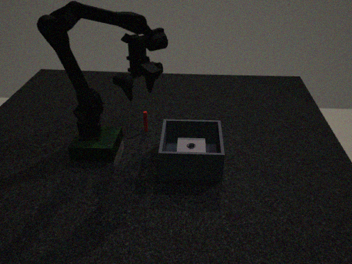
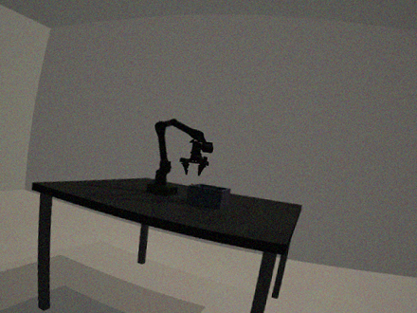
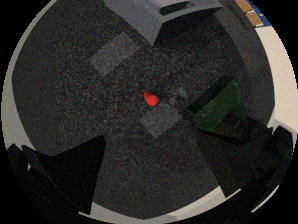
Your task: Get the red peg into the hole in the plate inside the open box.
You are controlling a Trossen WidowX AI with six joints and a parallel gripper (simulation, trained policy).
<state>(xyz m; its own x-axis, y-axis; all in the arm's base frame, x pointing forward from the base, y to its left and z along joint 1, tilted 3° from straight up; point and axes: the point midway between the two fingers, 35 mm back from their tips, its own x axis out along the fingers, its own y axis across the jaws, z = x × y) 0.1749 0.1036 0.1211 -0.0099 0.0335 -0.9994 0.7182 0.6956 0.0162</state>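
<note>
Now: the red peg 1 cm ahead of my gripper tip, 2 cm to the right of it and 9 cm below it. Also, from my gripper tip: grey box 16 cm ahead, 22 cm to the right, 10 cm below.
</note>
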